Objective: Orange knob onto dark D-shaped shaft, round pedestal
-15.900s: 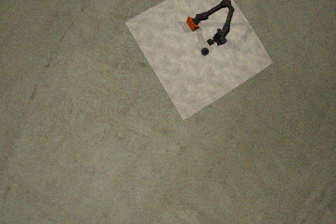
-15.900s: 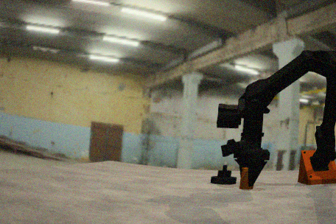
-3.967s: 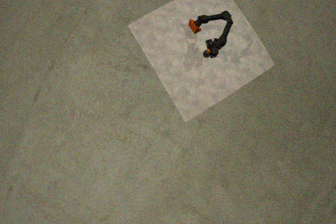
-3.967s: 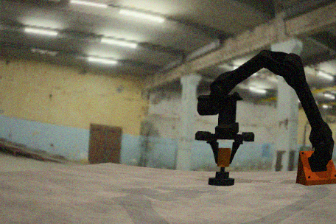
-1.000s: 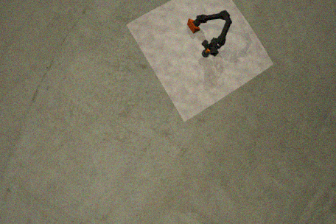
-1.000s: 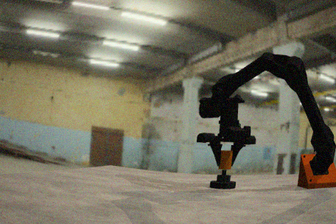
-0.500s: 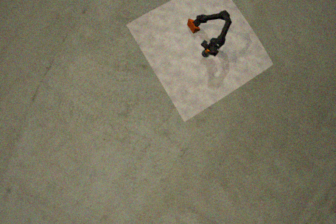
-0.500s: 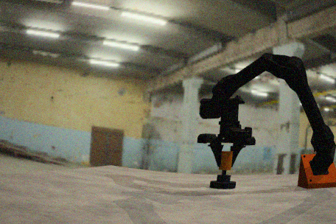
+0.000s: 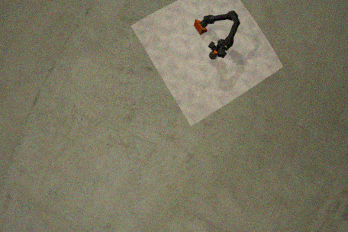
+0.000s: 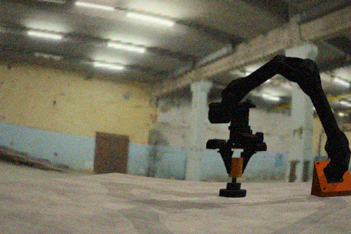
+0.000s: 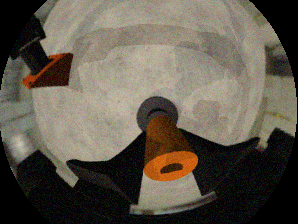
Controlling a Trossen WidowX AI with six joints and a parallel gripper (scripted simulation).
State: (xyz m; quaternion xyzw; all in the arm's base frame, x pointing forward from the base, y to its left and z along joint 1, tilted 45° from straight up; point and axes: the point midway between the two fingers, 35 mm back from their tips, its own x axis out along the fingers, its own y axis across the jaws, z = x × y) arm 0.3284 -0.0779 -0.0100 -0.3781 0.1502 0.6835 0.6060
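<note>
Now: gripper tip 20 mm below the orange knob. Also, from my gripper tip: round dark pedestal 40 mm below.
</note>
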